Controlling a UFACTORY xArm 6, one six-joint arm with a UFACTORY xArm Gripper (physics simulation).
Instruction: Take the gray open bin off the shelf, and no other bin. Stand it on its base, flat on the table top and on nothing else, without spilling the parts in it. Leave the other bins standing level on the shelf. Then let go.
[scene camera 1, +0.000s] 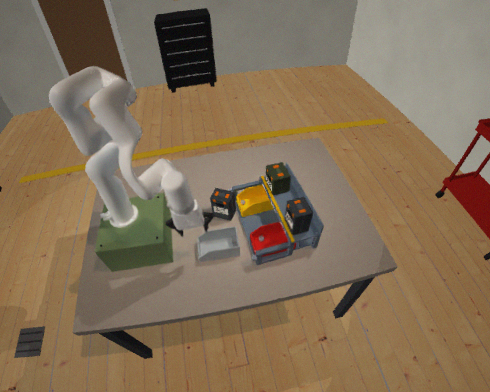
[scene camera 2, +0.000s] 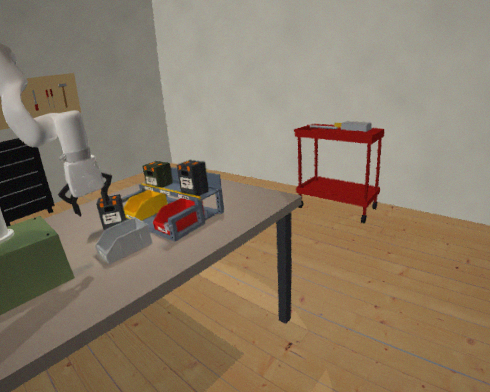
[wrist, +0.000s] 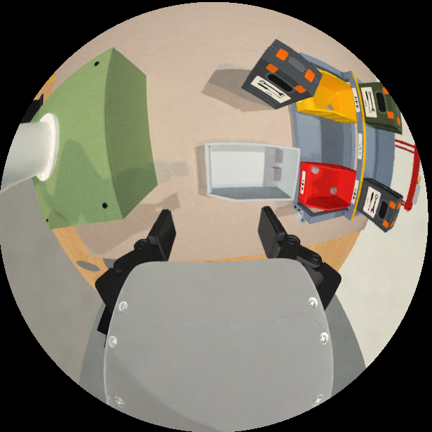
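Where they show: gripper, fingertip midpoint: (scene camera 1: 194, 231) (scene camera 2: 93, 209); arm's base, link origin: (scene camera 1: 124, 216).
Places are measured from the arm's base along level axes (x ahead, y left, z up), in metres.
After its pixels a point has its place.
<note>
The gray open bin (scene camera 1: 218, 245) {y -0.195, x 0.338, z -0.151 m} (scene camera 2: 124, 242) {y -0.256, x 0.309, z -0.104 m} (wrist: 237, 170) stands upright on its base on the table top (scene camera 1: 200, 295) {y -0.380, x 0.196, z -0.155 m} (scene camera 2: 110, 285) {y -0.336, x 0.172, z -0.154 m} (wrist: 175, 100), in front of the shelf. Two small gray parts (wrist: 275, 165) lie inside it. My gripper (scene camera 1: 193, 230) {y -0.214, x 0.257, z 0.031 m} (scene camera 2: 91, 207) {y -0.214, x 0.257, z 0.031 m} (wrist: 216, 220) is open and empty, raised above the table and apart from the bin, on the bin's side toward the robot base. The yellow bin (scene camera 1: 252, 201) {y -0.034, x 0.569, z -0.145 m} (scene camera 2: 145, 205) {y -0.105, x 0.548, z -0.094 m} (wrist: 332, 100) and the red bin (scene camera 1: 269, 240) (scene camera 2: 175, 217) (wrist: 327, 187) look level on the shelf (scene camera 1: 262, 220) {y -0.154, x 0.565, z -0.148 m} (scene camera 2: 213, 181) {y -0.344, x 0.715, z -0.024 m} (wrist: 312, 135).
A dark box (scene camera 1: 222, 205) {y -0.072, x 0.411, z -0.055 m} (scene camera 2: 110, 212) {y -0.064, x 0.403, z -0.069 m} (wrist: 280, 75) stands on the table near the yellow bin. Two more boxes (scene camera 1: 299, 216) {y -0.337, x 0.623, z 0.065 m} (scene camera 1: 278, 178) {y -0.112, x 0.657, z 0.043 m} stand on the shelf's upper board. The green robot base (scene camera 1: 135, 235) {y -0.121, x 0.034, z 0.003 m} (wrist: 130, 135) is at the left. A red cart (scene camera 2: 340, 192) stands beyond the table.
</note>
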